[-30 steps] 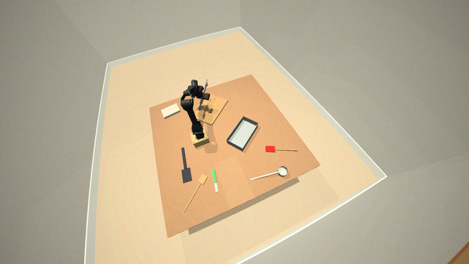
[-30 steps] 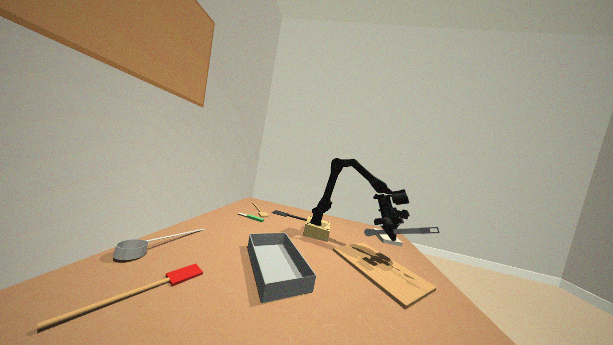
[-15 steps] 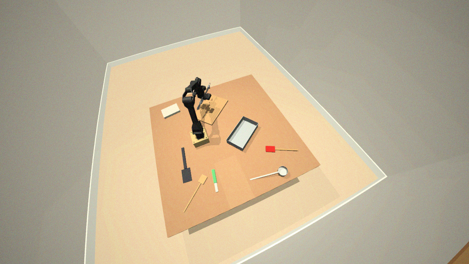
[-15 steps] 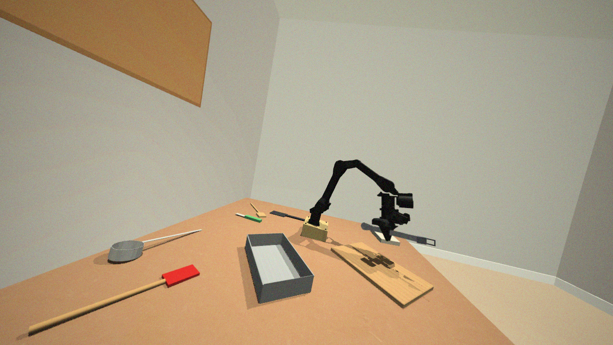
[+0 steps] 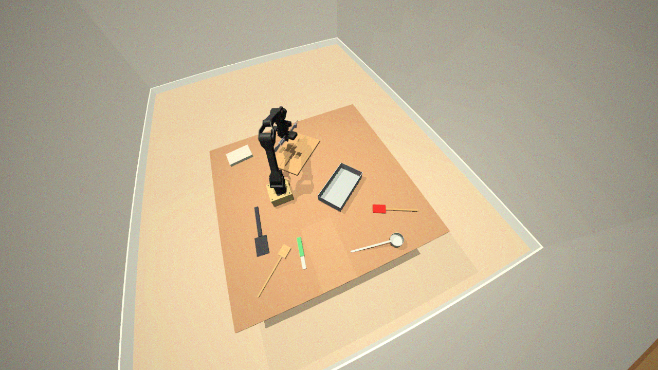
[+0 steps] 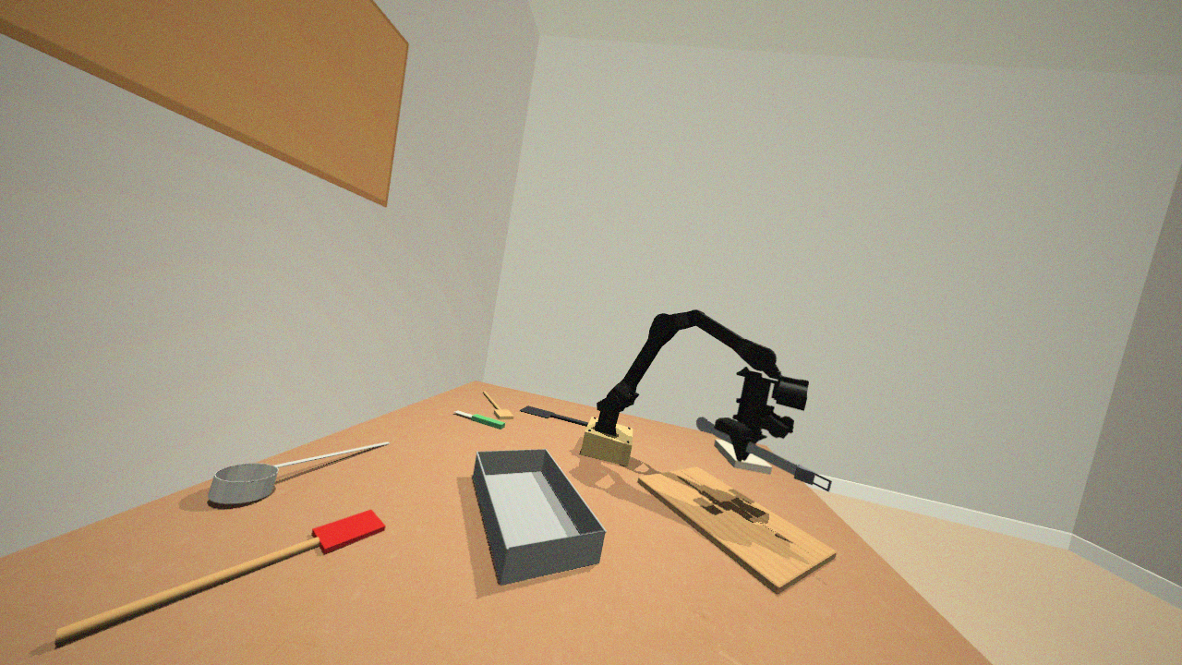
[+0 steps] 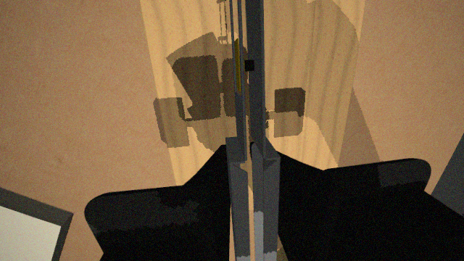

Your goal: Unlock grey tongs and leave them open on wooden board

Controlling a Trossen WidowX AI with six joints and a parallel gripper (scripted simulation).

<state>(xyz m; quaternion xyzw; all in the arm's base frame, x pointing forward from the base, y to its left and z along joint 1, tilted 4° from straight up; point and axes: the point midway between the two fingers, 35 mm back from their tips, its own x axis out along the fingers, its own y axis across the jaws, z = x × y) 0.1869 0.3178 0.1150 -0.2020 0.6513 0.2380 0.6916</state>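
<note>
Right now my gripper tip is 12 cm above the wooden board, 3 cm to the left of it and 3 cm short of it. Also, from my gripper tip: black spatula 50 cm to the right, 41 cm behind, 12 cm below; then grey roasting tin 47 cm to the right, 18 cm ahead, 10 cm below; then white block 36 cm behind, 17 cm to the left, 11 cm below.
</note>
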